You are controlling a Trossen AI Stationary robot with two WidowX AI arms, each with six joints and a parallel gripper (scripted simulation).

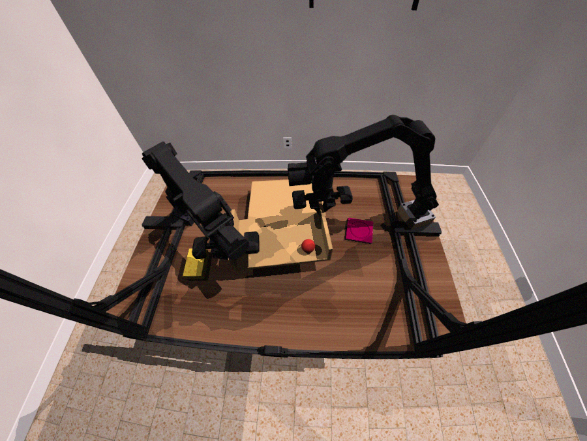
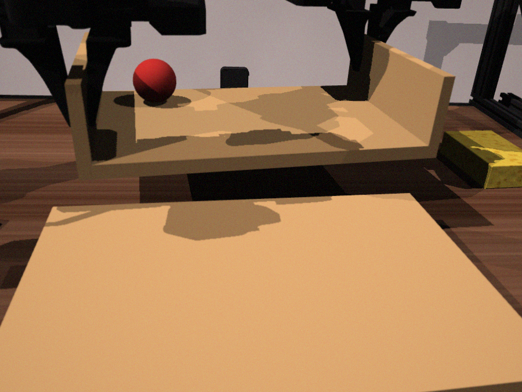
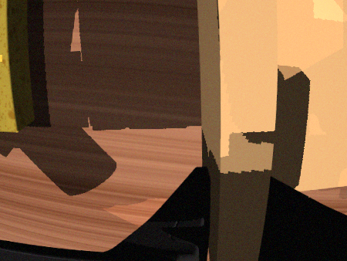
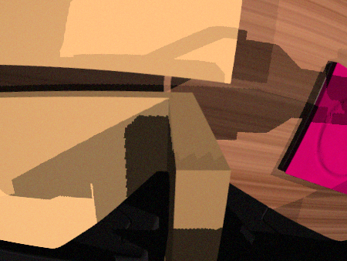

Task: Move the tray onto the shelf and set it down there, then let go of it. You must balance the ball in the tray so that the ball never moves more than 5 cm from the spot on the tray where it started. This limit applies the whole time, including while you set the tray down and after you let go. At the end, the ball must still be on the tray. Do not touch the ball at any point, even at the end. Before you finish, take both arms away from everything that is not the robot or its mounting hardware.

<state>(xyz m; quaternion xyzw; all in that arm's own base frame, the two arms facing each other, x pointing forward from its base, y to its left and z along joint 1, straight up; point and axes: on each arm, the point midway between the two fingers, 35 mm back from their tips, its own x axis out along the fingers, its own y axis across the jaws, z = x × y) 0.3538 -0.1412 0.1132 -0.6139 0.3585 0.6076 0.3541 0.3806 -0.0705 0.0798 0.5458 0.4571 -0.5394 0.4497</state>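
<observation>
The red ball is 130 mm behind my right hand, 40 mm to the left of it and 30 mm below it. From my right hand the other things lie so: tan tray: 130 mm to the left, 90 mm behind, 50 mm below; then yellow sponge: 440 mm to the left, 170 mm behind, 130 mm below; then magenta square object: 160 mm to the right, 140 mm below.
</observation>
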